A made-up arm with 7 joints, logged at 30 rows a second.
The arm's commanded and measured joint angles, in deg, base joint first. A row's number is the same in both.
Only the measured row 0 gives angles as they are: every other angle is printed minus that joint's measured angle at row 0.
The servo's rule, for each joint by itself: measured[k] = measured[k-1] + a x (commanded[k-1-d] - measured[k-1]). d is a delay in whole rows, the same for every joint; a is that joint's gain. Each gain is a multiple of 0.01, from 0.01 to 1. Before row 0 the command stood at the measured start. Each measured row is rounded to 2 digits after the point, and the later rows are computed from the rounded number. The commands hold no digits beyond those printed.
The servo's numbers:
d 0
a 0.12 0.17 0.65 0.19 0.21 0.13 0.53
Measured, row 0: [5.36 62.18 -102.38 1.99 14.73 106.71 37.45]
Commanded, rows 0 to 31: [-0.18 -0.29 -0.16 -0.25 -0.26 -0.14 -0.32]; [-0.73 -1.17 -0.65 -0.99 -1.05 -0.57 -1.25]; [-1.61 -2.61 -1.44 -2.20 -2.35 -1.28 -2.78]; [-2.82 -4.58 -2.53 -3.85 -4.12 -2.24 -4.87]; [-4.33 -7.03 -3.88 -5.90 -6.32 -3.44 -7.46]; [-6.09 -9.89 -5.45 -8.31 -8.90 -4.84 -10.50]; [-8.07 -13.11 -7.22 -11.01 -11.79 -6.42 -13.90]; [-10.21 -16.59 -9.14 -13.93 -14.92 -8.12 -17.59]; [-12.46 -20.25 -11.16 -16.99 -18.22 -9.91 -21.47]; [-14.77 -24.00 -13.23 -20.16 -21.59 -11.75 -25.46]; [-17.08 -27.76 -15.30 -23.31 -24.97 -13.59 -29.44]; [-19.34 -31.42 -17.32 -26.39 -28.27 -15.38 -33.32]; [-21.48 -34.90 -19.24 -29.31 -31.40 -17.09 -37.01]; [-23.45 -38.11 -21.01 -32.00 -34.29 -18.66 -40.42]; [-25.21 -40.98 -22.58 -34.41 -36.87 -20.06 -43.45]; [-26.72 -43.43 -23.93 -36.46 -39.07 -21.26 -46.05]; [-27.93 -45.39 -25.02 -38.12 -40.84 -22.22 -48.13]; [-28.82 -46.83 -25.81 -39.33 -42.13 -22.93 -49.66]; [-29.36 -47.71 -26.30 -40.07 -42.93 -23.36 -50.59]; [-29.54 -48.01 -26.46 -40.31 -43.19 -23.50 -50.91]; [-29.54 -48.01 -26.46 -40.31 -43.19 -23.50 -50.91]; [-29.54 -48.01 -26.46 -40.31 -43.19 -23.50 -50.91]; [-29.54 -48.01 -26.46 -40.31 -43.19 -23.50 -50.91]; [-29.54 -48.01 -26.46 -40.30 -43.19 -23.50 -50.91]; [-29.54 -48.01 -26.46 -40.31 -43.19 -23.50 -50.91]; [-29.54 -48.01 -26.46 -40.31 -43.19 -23.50 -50.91]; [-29.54 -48.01 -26.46 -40.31 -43.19 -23.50 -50.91]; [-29.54 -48.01 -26.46 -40.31 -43.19 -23.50 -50.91]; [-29.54 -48.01 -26.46 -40.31 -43.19 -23.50 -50.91]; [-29.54 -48.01 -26.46 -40.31 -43.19 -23.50 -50.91]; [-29.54 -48.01 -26.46 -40.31 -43.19 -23.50 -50.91]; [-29.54 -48.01 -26.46 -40.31 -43.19 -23.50 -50.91]
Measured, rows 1 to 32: [-0.02 -0.05 -0.10 -0.05 -0.05 -0.02 -0.17]; [-0.11 -0.24 -0.46 -0.23 -0.26 -0.09 -0.74]; [-0.29 -0.64 -1.10 -0.60 -0.70 -0.24 -1.82]; [-0.59 -1.31 -2.03 -1.22 -1.42 -0.50 -3.44]; [-1.04 -2.28 -3.23 -2.11 -2.45 -0.88 -5.57]; [-1.65 -3.57 -4.67 -3.29 -3.80 -1.39 -8.18]; [-2.42 -5.19 -6.33 -4.76 -5.48 -2.04 -11.21]; [-3.35 -7.13 -8.16 -6.50 -7.46 -2.83 -14.59]; [-4.44 -9.36 -10.11 -8.49 -9.72 -3.75 -18.24]; [-5.68 -11.85 -12.14 -10.71 -12.21 -4.79 -22.07]; [-7.05 -14.55 -14.19 -13.10 -14.89 -5.93 -25.98]; [-8.52 -17.42 -16.22 -15.63 -17.70 -7.16 -29.87]; [-10.08 -20.39 -18.18 -18.23 -20.58 -8.45 -33.65]; [-11.68 -23.40 -20.02 -20.85 -23.46 -9.78 -37.24]; [-13.30 -26.39 -21.68 -23.43 -26.28 -11.12 -40.53]; [-14.91 -29.29 -23.14 -25.91 -28.97 -12.44 -43.46]; [-16.47 -32.03 -24.36 -28.23 -31.46 -13.71 -45.94]; [-17.95 -34.55 -25.30 -30.34 -33.70 -14.91 -47.91]; [-19.32 -36.79 -25.95 -32.19 -35.64 -16.01 -49.33]; [-20.55 -38.70 -26.28 -33.73 -37.23 -16.98 -50.17]; [-21.63 -40.28 -26.40 -34.98 -38.48 -17.83 -50.56]; [-22.58 -41.59 -26.44 -35.99 -39.47 -18.57 -50.75]; [-23.42 -42.68 -26.45 -36.81 -40.25 -19.21 -50.83]; [-24.15 -43.59 -26.46 -37.47 -40.87 -19.77 -50.87]; [-24.80 -44.34 -26.46 -38.01 -41.36 -20.25 -50.89]; [-25.37 -44.96 -26.46 -38.45 -41.74 -20.67 -50.90]; [-25.87 -45.48 -26.46 -38.80 -42.04 -21.04 -50.91]; [-26.31 -45.91 -26.46 -39.09 -42.28 -21.36 -50.91]; [-26.70 -46.27 -26.46 -39.32 -42.47 -21.64 -50.91]; [-27.04 -46.57 -26.46 -39.51 -42.62 -21.88 -50.91]; [-27.34 -46.81 -26.46 -39.66 -42.74 -22.09 -50.91]; [-27.60 -47.01 -26.46 -39.78 -42.83 -22.27 -50.91]
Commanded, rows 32 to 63: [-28.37 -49.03 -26.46 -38.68 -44.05 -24.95 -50.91]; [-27.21 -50.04 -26.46 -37.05 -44.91 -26.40 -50.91]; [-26.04 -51.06 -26.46 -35.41 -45.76 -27.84 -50.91]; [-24.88 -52.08 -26.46 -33.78 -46.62 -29.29 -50.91]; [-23.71 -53.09 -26.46 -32.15 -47.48 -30.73 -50.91]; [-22.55 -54.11 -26.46 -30.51 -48.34 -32.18 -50.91]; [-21.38 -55.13 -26.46 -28.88 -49.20 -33.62 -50.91]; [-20.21 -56.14 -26.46 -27.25 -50.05 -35.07 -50.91]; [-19.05 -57.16 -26.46 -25.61 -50.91 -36.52 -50.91]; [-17.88 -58.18 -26.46 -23.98 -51.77 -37.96 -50.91]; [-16.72 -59.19 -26.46 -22.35 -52.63 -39.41 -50.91]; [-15.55 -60.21 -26.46 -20.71 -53.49 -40.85 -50.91]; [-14.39 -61.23 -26.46 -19.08 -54.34 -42.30 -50.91]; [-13.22 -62.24 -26.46 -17.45 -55.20 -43.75 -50.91]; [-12.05 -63.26 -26.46 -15.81 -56.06 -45.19 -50.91]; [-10.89 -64.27 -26.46 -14.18 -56.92 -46.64 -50.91]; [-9.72 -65.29 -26.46 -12.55 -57.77 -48.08 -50.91]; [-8.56 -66.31 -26.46 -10.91 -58.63 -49.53 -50.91]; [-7.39 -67.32 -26.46 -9.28 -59.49 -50.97 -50.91]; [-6.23 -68.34 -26.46 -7.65 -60.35 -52.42 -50.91]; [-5.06 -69.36 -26.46 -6.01 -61.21 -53.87 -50.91]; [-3.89 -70.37 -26.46 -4.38 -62.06 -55.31 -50.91]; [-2.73 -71.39 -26.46 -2.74 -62.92 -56.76 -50.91]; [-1.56 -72.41 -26.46 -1.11 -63.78 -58.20 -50.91]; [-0.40 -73.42 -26.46 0.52 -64.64 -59.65 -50.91]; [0.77 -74.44 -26.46 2.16 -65.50 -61.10 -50.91]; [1.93 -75.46 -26.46 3.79 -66.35 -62.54 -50.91]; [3.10 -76.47 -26.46 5.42 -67.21 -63.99 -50.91]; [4.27 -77.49 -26.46 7.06 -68.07 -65.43 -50.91]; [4.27 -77.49 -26.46 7.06 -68.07 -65.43 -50.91]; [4.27 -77.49 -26.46 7.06 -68.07 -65.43 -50.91]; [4.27 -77.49 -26.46 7.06 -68.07 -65.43 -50.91]
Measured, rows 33 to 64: [-27.69 -47.35 -26.46 -39.57 -43.09 -22.62 -50.91]; [-27.63 -47.81 -26.46 -39.09 -43.47 -23.11 -50.91]; [-27.44 -48.36 -26.46 -38.39 -43.95 -23.72 -50.91]; [-27.13 -48.99 -26.46 -37.51 -44.51 -24.44 -50.91]; [-26.72 -49.69 -26.46 -36.49 -45.13 -25.26 -50.91]; [-26.22 -50.44 -26.46 -35.35 -45.80 -26.16 -50.91]; [-25.64 -51.24 -26.46 -34.12 -46.51 -27.13 -50.91]; [-24.99 -52.07 -26.46 -32.81 -47.25 -28.16 -50.91]; [-24.28 -52.94 -26.46 -31.44 -48.02 -29.25 -50.91]; [-23.51 -53.83 -26.46 -30.02 -48.81 -30.38 -50.91]; [-22.70 -54.74 -26.46 -28.56 -49.61 -31.55 -50.91]; [-21.84 -55.67 -26.46 -27.07 -50.42 -32.76 -50.91]; [-20.95 -56.62 -26.46 -25.55 -51.24 -34.00 -50.91]; [-20.02 -57.58 -26.46 -24.01 -52.07 -35.27 -50.91]; [-19.06 -58.55 -26.46 -22.45 -52.91 -36.56 -50.91]; [-18.08 -59.52 -26.46 -20.88 -53.75 -37.87 -50.91]; [-17.08 -60.50 -26.46 -19.30 -54.59 -39.20 -50.91]; [-16.06 -61.49 -26.46 -17.71 -55.44 -40.54 -50.91]; [-15.02 -62.48 -26.46 -16.11 -56.29 -41.90 -50.91]; [-13.97 -63.48 -26.46 -14.50 -57.14 -43.27 -50.91]; [-12.90 -64.48 -26.46 -12.89 -57.99 -44.65 -50.91]; [-11.82 -65.48 -26.46 -11.27 -58.84 -46.04 -50.91]; [-10.73 -66.48 -26.46 -9.65 -59.70 -47.43 -50.91]; [-9.63 -67.49 -26.46 -8.03 -60.56 -48.83 -50.91]; [-8.52 -68.50 -26.46 -6.41 -61.42 -50.24 -50.91]; [-7.41 -69.51 -26.46 -4.78 -62.28 -51.65 -50.91]; [-6.29 -70.52 -26.46 -3.15 -63.13 -53.07 -50.91]; [-5.16 -71.53 -26.46 -1.52 -63.99 -54.49 -50.91]; [-4.03 -72.54 -26.46 0.11 -64.85 -55.91 -50.91]; [-3.03 -73.38 -26.46 1.43 -65.53 -57.15 -50.91]; [-2.15 -74.08 -26.46 2.50 -66.06 -58.23 -50.91]; [-1.38 -74.66 -26.46 3.37 -66.48 -59.17 -50.91]
